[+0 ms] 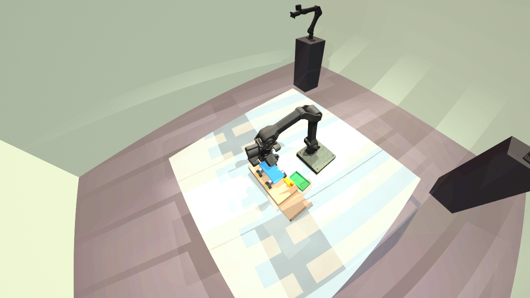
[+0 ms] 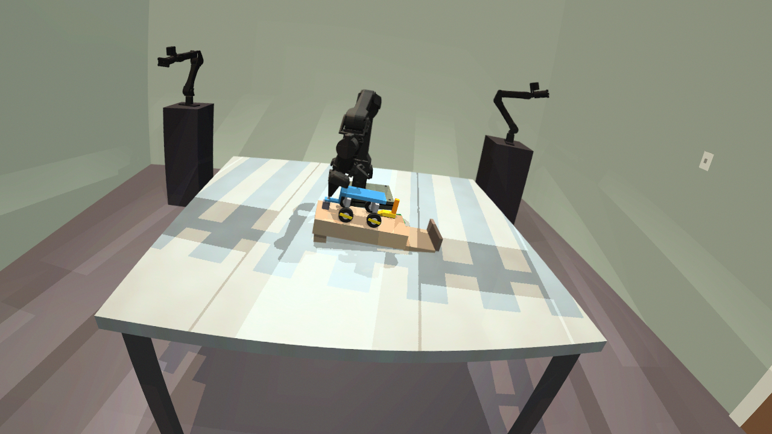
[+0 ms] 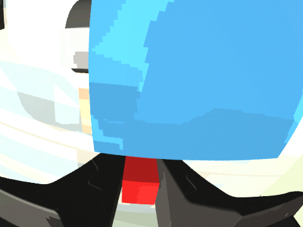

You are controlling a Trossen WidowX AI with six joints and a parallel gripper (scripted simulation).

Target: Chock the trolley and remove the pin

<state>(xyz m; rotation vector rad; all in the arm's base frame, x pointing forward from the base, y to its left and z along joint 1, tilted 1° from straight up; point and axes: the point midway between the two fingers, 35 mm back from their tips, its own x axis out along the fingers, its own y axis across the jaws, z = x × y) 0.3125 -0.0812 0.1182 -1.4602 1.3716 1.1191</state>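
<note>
Now: the yellow chock 40 mm behind my gripper tip, 190 mm to the left of it and 50 mm below it. From my gripper tip the other things lie so: red-headed stop pin right at my gripper tip; then blue trolley 10 mm ahead, 100 mm to the left, 20 mm below; then ramp 10 mm ahead, 110 mm to the left, 80 mm below.
</note>
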